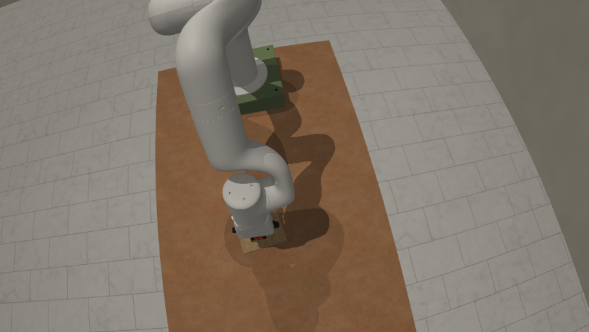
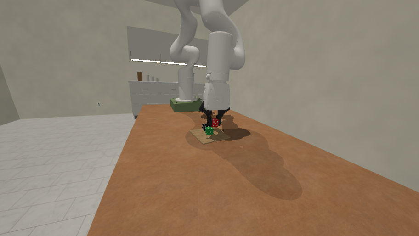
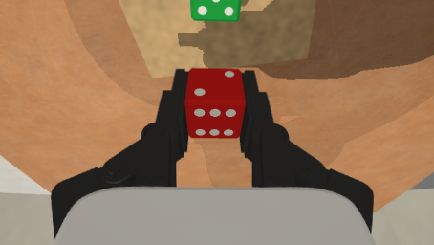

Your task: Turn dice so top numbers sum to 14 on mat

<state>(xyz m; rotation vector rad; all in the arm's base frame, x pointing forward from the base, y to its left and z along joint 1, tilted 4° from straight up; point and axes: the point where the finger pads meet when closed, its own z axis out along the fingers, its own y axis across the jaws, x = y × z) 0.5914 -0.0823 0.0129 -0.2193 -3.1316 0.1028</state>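
Right now the green die is 4 cm behind my hand, 1 cm to the left of it and 6 cm below it. Round my hand: black die 9 cm behind, 1 cm to the left, 6 cm below; tan square mat 4 cm behind, 1 cm to the left, 8 cm below; red die 1 cm below.
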